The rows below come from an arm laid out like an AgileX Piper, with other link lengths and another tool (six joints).
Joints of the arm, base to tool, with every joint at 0 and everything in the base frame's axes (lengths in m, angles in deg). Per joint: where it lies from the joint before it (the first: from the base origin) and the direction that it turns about. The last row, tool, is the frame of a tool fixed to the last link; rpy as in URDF.
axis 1: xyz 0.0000 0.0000 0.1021 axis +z
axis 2: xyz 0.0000 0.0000 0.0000 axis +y
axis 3: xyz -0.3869 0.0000 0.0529 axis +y
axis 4: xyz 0.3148 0.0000 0.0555 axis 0.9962 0 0.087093
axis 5: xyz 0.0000 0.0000 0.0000 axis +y
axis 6: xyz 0.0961 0.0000 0.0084 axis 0.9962 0 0.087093
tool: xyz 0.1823 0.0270 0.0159 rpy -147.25 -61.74 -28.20
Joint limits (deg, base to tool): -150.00..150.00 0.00..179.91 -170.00..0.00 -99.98..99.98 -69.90..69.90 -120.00..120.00
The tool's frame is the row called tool.
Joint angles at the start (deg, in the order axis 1, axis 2, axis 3, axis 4, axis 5, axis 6):
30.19, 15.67, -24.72, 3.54, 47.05, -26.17
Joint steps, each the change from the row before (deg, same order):
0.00, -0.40, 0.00, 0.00, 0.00, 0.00
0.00, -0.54, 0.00, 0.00, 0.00, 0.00
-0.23, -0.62, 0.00, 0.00, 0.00, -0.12
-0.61, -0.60, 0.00, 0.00, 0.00, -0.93
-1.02, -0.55, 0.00, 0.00, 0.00, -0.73
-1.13, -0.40, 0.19, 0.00, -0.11, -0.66
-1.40, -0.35, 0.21, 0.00, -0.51, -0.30
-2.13, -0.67, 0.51, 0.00, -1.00, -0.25
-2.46, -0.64, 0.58, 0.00, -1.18, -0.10
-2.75, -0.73, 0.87, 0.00, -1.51, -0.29
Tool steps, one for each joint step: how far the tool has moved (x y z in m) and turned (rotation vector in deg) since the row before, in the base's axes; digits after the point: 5 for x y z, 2 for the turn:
-0.00060, -0.00035, 0.00119, 0.20, -0.35, 0.00
-0.00083, -0.00048, 0.00160, 0.27, -0.47, 0.00
-0.00051, -0.00110, 0.00179, 0.23, -0.59, -0.17
0.00019, -0.00216, 0.00141, -0.37, -0.95, -0.13
0.00105, -0.00297, 0.00133, -0.27, -0.81, -0.65
0.00163, -0.00301, -0.00040, -0.34, -0.57, -0.81
0.00314, -0.00314, 0.00105, 0.07, -0.71, -1.28
0.00486, -0.00485, 0.00126, 0.31, -1.15, -2.07
0.00566, -0.00573, 0.00137, 0.41, -1.17, -2.48
0.00632, -0.00676, 0.00029, 0.25, -1.38, -2.71

